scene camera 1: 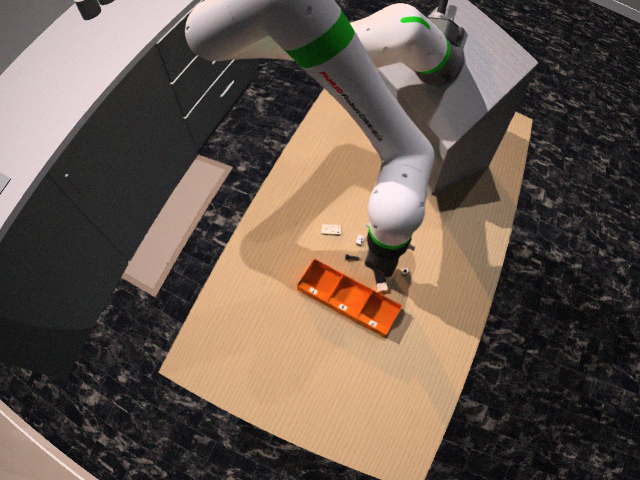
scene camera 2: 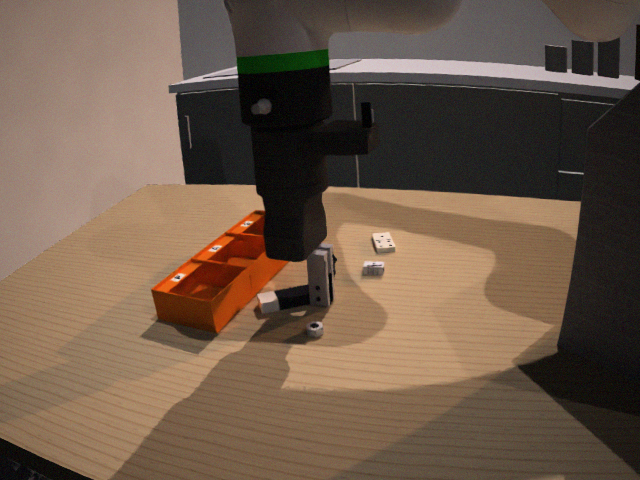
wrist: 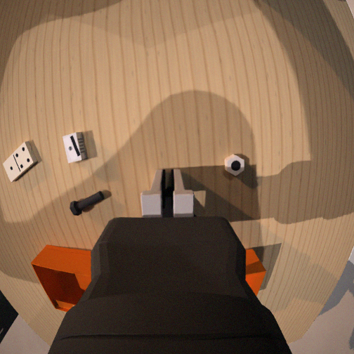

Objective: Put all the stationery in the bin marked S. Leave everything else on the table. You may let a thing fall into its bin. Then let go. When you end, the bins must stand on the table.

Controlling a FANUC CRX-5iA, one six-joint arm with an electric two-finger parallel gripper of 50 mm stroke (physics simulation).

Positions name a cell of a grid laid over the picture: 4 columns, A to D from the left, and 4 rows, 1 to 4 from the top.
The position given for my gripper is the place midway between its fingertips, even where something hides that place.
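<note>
My gripper (scene camera 2: C3), also in wrist view (wrist: B3). Orange three-part bin (scene camera 2: B3), also in wrist view (wrist: A4) and scene camera 1 (scene camera 1: C3). Black-and-white eraser (scene camera 2: B3).
</note>
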